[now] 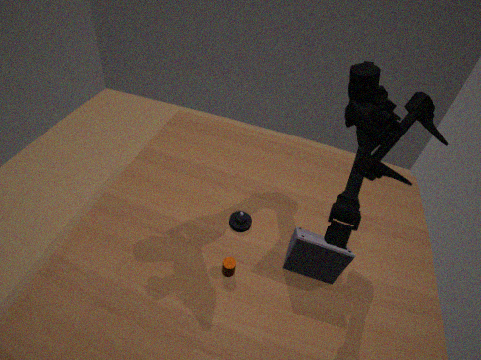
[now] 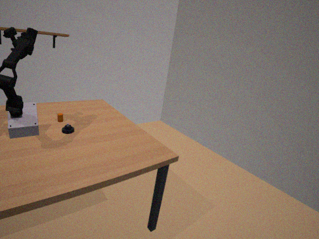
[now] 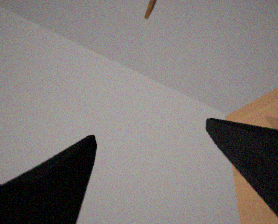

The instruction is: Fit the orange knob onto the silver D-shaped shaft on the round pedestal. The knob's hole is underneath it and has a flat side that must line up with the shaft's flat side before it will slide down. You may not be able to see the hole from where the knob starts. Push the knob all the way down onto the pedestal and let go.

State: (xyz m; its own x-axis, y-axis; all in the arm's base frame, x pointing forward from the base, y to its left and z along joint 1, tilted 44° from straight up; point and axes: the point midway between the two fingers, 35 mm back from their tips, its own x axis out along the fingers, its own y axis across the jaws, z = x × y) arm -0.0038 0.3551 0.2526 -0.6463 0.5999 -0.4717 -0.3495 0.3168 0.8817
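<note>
My gripper tip is now 53 cm above the orange knob, 32 cm short of it and 3 cm to the right of it. The rest, counted from my gripper tip: round pedestal (54 cm below, 34 cm ahead, 17 cm to the right).
</note>
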